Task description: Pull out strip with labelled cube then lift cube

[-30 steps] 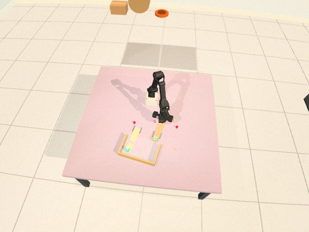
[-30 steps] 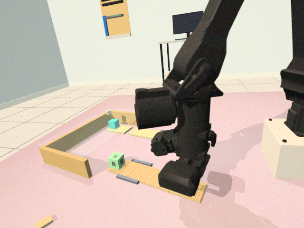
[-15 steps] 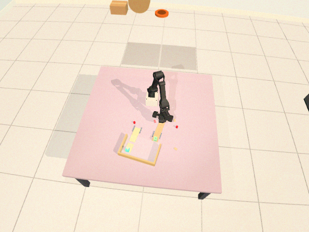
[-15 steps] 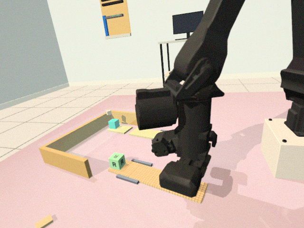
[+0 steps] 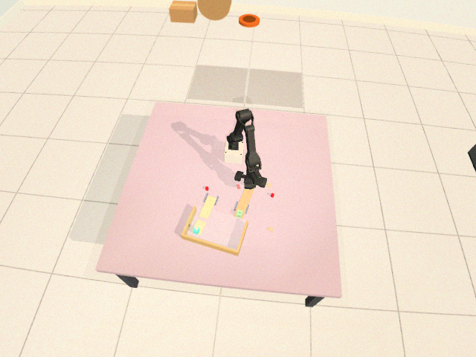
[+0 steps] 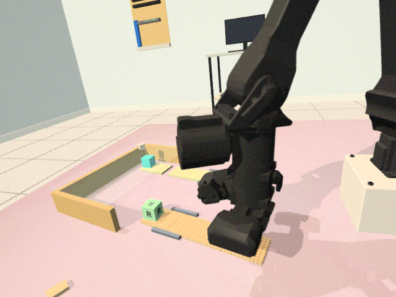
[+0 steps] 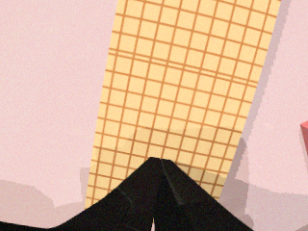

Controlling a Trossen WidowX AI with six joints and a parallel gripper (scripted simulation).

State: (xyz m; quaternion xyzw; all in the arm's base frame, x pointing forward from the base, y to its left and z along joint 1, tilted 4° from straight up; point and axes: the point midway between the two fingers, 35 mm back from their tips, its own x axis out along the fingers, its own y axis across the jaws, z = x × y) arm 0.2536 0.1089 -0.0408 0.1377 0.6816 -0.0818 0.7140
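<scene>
The orange gridded strip lies 9 cm ahead of my gripper tip and 3 cm to the right of it. Also, from my gripper tip: pink block: 7 cm to the right.
</scene>
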